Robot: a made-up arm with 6 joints. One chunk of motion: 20 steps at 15 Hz.
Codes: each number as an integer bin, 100 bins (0 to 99) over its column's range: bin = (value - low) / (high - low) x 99, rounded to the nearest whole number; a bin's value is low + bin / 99 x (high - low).
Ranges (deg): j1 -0.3..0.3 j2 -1.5..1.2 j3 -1..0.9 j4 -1.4..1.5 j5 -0.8..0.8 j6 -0.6..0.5
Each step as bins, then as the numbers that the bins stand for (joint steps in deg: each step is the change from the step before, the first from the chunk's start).
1 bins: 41 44 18 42 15 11
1 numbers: -0.052 -0.300 -0.655 -0.170 -0.558 -0.478
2 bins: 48 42 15 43 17 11
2 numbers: -0.009 -0.355 -0.712 -0.140 -0.525 -0.478
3 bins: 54 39 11 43 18 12
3 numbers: 0.027 -0.436 -0.789 -0.140 -0.509 -0.467
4 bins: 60 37 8 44 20 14
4 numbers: 0.064 -0.491 -0.846 -0.111 -0.477 -0.444
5 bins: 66 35 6 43 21 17
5 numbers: 0.100 -0.545 -0.885 -0.140 -0.461 -0.411
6 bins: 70 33 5 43 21 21
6 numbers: 0.124 -0.600 -0.904 -0.140 -0.461 -0.367
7 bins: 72 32 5 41 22 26
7 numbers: 0.136 -0.627 -0.904 -0.199 -0.444 -0.311
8 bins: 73 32 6 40 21 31
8 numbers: 0.142 -0.627 -0.885 -0.228 -0.461 -0.256
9 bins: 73 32 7 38 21 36
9 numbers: 0.142 -0.627 -0.866 -0.287 -0.461 -0.200
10 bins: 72 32 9 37 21 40
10 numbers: 0.136 -0.627 -0.827 -0.316 -0.461 -0.156
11 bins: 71 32 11 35 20 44
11 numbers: 0.130 -0.627 -0.789 -0.375 -0.477 -0.111
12 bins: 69 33 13 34 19 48
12 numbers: 0.118 -0.600 -0.751 -0.404 -0.493 -0.067
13 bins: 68 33 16 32 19 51
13 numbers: 0.112 -0.600 -0.693 -0.463 -0.493 -0.033
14 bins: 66 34 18 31 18 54
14 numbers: 0.100 -0.573 -0.655 -0.492 -0.509 0.000
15 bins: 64 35 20 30 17 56
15 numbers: 0.088 -0.545 -0.616 -0.521 -0.525 0.022
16 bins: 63 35 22 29 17 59
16 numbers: 0.082 -0.545 -0.578 -0.551 -0.525 0.056
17 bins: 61 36 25 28 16 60
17 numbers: 0.070 -0.518 -0.520 -0.580 -0.541 0.067
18 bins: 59 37 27 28 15 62
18 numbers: 0.058 -0.491 -0.482 -0.580 -0.558 0.089
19 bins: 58 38 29 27 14 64
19 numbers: 0.052 -0.464 -0.443 -0.609 -0.574 0.111
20 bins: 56 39 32 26 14 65
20 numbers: 0.039 -0.436 -0.386 -0.638 -0.574 0.122
